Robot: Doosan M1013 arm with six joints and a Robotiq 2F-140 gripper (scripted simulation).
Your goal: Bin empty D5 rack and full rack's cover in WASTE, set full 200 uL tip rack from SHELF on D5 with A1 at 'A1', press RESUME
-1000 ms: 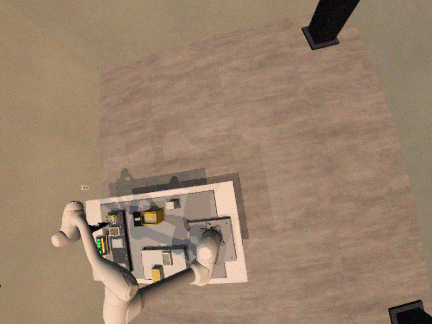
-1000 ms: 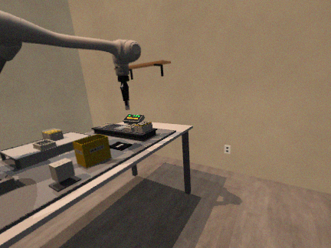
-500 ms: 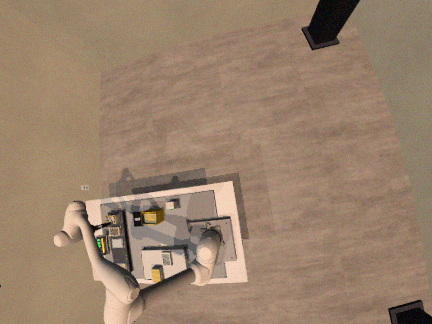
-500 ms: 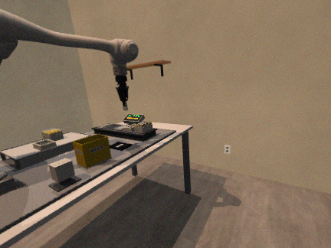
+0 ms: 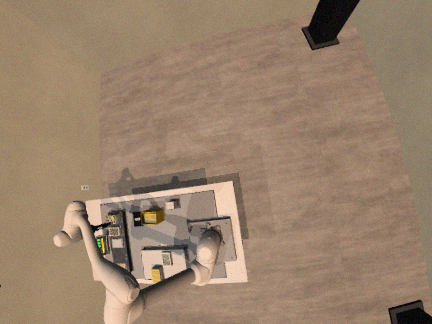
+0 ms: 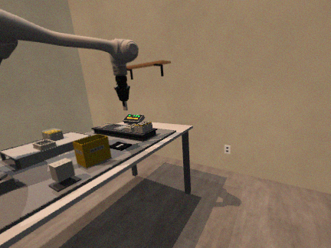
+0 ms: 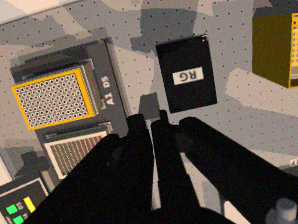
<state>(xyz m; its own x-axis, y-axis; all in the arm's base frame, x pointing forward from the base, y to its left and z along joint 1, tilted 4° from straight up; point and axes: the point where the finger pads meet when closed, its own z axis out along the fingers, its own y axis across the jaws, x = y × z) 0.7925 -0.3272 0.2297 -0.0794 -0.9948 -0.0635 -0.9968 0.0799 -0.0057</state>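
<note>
Right now the grey resume box is 500 mm behind my hand, 220 mm below it and 10 mm to the right of it. Round my hand: clear rack cover: 280 mm behind, 190 mm below, 40 mm to the left; black nest: 280 mm below, 70 mm behind, 40 mm to the left; red-troughed reservoir: 220 mm below, 180 mm ahead, 110 mm to the left.
</note>
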